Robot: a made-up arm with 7 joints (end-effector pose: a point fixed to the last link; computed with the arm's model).
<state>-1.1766 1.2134 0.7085 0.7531 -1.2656 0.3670 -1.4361</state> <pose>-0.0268 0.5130 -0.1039 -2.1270 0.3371 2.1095</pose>
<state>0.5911 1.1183 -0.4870 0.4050 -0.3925 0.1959 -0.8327</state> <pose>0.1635 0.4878 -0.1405 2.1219 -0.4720 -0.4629</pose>
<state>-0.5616 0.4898 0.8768 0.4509 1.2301 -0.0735 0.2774</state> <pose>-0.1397 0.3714 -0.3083 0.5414 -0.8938 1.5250</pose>
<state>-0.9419 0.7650 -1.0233 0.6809 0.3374 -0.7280 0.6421</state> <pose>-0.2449 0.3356 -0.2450 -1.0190 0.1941 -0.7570</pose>
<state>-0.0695 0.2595 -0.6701 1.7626 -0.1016 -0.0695 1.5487</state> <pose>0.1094 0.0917 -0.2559 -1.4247 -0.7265 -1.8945</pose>
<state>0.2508 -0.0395 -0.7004 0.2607 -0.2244 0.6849 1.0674</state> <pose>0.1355 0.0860 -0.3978 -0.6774 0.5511 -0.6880</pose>
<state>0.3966 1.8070 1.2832 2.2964 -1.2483 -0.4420 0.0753</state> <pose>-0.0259 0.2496 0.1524 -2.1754 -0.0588 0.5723</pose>
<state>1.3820 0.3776 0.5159 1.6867 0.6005 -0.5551 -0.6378</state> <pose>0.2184 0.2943 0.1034 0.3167 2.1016 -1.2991</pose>
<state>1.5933 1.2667 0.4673 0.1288 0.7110 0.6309 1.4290</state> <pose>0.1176 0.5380 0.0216 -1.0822 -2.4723 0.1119</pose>
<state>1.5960 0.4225 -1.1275 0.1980 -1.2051 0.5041 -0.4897</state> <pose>0.3971 0.2766 0.0239 2.5764 -0.5874 -0.9735</pose>
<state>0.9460 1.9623 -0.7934 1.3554 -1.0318 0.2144 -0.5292</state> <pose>0.0606 0.4477 0.0957 2.7073 -0.1421 -1.5015</pose>
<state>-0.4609 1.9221 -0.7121 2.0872 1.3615 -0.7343 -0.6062</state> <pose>0.0856 0.3308 -0.0718 0.1554 -1.1375 -0.0927</pose>
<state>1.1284 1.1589 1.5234 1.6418 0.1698 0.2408 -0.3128</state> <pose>-0.0426 0.4243 0.0288 -1.0178 1.7576 -1.6062</pose>
